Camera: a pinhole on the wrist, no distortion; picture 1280 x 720 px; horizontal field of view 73.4 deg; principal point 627.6 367.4 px. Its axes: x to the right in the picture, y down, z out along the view. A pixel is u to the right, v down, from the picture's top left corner.
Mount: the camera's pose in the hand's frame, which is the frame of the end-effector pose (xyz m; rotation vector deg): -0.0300 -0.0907 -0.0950 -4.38 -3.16 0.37
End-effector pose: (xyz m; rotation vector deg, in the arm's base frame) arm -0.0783 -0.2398 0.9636 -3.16 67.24 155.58
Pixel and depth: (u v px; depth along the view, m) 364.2 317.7 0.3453
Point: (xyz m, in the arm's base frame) 0.0986 -0.0288 1.0868
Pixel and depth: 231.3 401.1 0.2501
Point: 0.0951 -0.1153 1.0363
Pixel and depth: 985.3 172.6 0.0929
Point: -0.0628 -0.1683 0.8891
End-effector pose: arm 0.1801 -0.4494 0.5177 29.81 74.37 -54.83
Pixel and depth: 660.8 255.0 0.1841
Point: 0.1489 -0.5651 0.5887
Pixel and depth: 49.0 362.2 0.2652
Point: 0.2134 -0.5488 0.7815
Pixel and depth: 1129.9 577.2 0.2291
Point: 0.2421 -0.5927 0.4658
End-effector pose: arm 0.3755 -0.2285 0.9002 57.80 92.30 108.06
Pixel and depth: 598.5 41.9 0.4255
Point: 0.6551 -0.0171 0.6870
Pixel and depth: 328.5 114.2 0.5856
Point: 0.8946 -0.0694 0.6468
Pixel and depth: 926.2 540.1 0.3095
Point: 0.5028 -0.0470 0.9199
